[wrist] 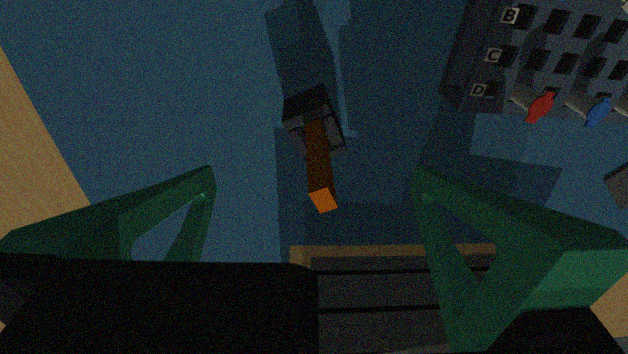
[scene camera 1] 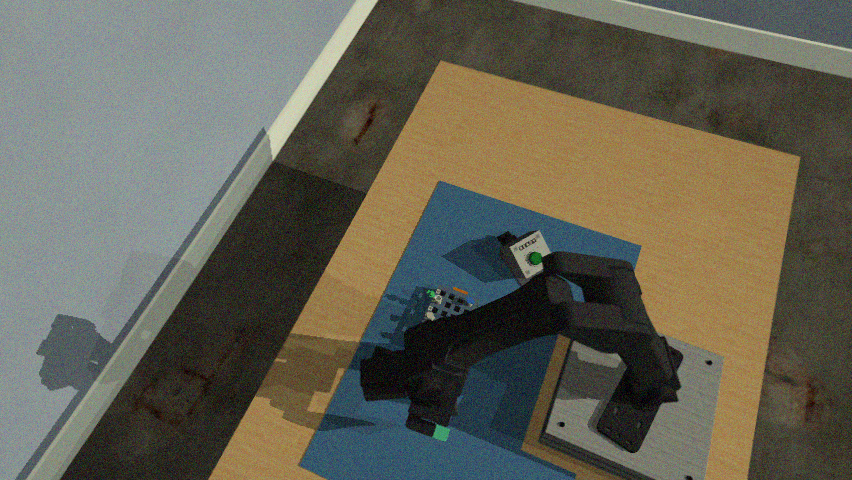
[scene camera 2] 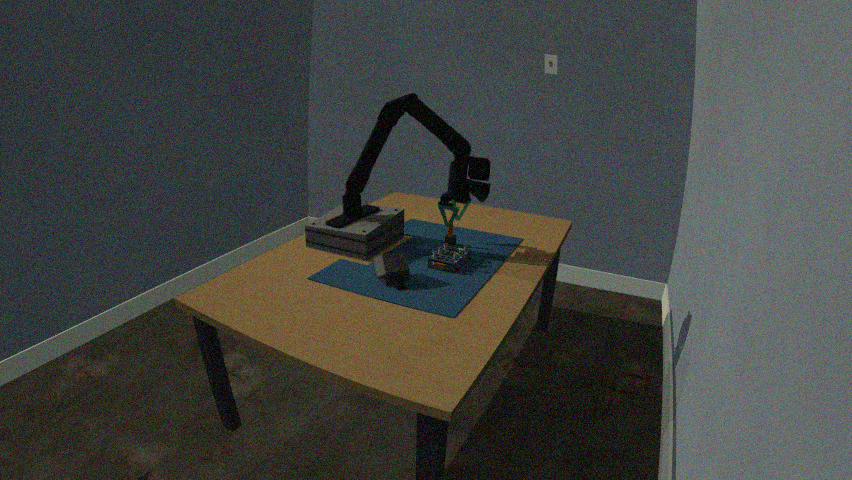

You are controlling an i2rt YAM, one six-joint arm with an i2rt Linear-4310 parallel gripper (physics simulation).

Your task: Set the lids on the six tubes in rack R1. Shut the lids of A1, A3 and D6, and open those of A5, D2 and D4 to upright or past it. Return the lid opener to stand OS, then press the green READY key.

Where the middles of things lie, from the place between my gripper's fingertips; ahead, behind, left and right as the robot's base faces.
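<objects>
Looking at the box with green button (scene camera 1: 522, 255), I find my gripper 30 mm above it, 340 mm to the left of it and 40 mm short of it.
</objects>
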